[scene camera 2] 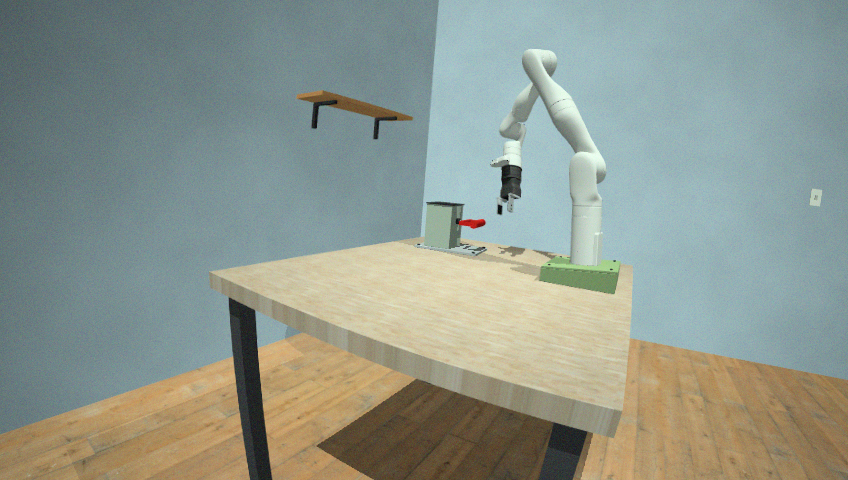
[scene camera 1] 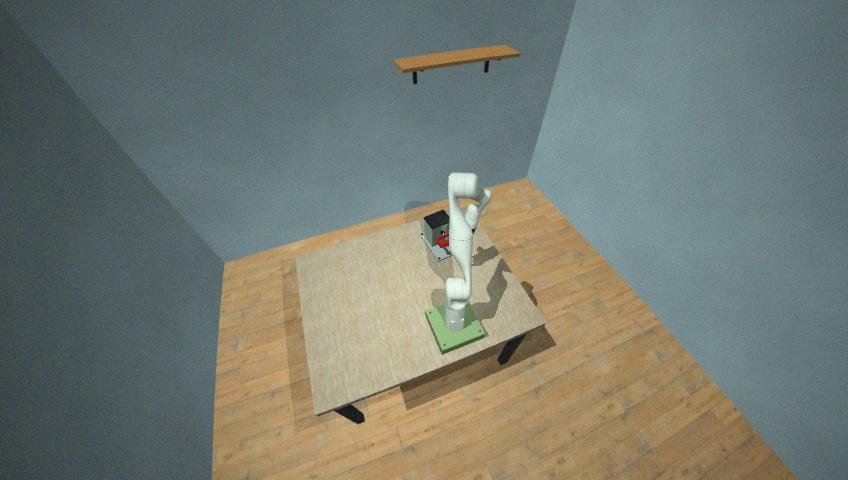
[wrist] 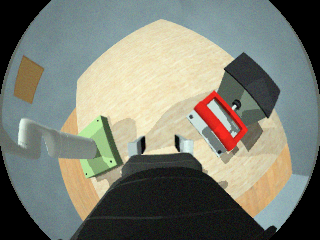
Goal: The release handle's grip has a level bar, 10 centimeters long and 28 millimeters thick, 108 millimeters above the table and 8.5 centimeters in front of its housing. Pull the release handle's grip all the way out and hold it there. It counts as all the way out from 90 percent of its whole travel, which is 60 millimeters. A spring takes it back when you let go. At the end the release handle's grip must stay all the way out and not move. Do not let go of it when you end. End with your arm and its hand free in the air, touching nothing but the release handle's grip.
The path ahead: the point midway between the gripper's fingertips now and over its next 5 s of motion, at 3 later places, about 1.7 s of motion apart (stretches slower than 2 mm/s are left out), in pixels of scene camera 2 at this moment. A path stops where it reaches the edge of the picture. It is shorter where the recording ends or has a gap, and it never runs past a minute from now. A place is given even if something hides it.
The gripper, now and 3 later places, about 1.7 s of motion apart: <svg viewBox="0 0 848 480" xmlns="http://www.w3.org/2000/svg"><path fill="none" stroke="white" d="M504 213L478 205L478 217L477 225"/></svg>
